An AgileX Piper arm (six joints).
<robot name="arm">
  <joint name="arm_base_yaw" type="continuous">
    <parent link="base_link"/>
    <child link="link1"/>
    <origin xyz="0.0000 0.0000 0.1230"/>
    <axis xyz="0 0 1"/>
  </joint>
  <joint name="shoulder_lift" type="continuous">
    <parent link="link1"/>
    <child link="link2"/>
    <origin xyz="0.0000 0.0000 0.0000"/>
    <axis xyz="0 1 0"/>
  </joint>
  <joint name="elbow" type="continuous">
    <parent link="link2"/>
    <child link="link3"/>
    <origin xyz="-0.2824 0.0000 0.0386"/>
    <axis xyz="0 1 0"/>
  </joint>
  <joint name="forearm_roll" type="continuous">
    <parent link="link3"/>
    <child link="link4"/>
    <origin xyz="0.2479 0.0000 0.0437"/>
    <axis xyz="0.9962 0 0.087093"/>
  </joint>
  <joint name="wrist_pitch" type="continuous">
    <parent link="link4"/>
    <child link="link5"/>
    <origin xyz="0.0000 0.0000 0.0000"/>
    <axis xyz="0 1 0"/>
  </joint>
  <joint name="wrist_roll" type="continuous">
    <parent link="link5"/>
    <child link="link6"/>
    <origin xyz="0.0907 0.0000 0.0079"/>
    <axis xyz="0.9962 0 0.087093"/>
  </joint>
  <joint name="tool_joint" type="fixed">
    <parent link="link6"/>
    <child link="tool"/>
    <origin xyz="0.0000 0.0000 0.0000" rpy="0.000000 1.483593 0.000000"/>
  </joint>
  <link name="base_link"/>
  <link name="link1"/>
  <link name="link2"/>
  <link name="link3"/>
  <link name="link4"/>
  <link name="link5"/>
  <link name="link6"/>
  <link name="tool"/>
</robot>
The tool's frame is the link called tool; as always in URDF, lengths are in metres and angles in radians. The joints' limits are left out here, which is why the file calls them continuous.
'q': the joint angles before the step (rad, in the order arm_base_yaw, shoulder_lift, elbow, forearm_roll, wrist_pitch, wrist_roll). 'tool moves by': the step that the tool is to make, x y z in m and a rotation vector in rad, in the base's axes. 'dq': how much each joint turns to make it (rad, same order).
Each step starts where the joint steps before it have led.
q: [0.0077 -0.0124 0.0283 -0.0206 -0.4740 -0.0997]
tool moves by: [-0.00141 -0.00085 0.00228 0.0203 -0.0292 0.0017]
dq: [0.0000 0.0000 0.0000 0.0202 -0.0294 -0.0001]
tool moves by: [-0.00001 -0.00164 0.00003 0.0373 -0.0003 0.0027]
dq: [0.0000 0.0001 0.0000 0.0374 -0.0006 0.0000]
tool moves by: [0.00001 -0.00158 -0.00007 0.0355 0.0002 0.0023]
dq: [0.0000 0.0000 0.0000 0.0360 0.0000 -0.0005]
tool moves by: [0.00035 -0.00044 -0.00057 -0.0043 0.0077 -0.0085]
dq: [0.0000 0.0000 0.0000 0.0112 0.0071 -0.0183]
